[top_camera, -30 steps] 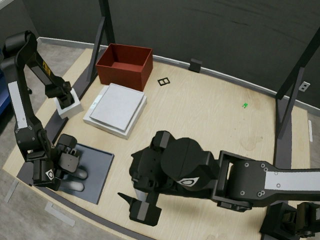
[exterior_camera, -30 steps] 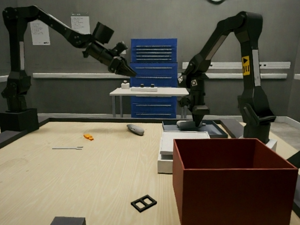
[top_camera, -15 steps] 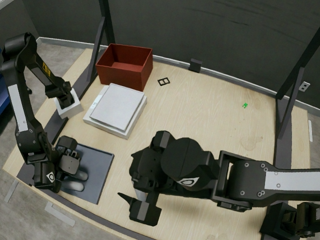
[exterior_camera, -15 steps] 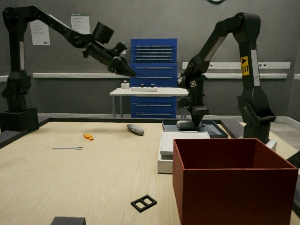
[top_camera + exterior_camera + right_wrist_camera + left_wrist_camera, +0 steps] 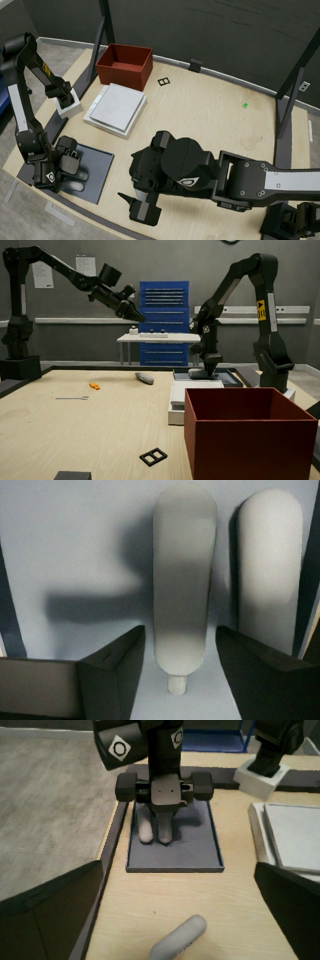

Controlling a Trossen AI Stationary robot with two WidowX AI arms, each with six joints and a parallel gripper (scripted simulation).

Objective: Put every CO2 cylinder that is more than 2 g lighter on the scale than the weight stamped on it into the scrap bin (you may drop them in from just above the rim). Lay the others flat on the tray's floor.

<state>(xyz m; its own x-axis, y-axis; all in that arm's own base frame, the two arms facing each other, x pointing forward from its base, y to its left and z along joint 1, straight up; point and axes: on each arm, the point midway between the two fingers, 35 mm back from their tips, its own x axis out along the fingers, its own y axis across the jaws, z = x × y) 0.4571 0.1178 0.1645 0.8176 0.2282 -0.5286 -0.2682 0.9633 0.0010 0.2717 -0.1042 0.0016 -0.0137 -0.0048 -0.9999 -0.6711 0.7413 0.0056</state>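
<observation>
Now: right hand 5 cm above the grey tray, 2 cm past it and 1 cm to the right of it. From my right hand the other things lie so: orange piece (39 cm to the left, 21 cm behind, 5 cm below); then scale (30 cm behind, 2 cm below); then scale plate (30 cm behind, 1 cm to the left).
</observation>
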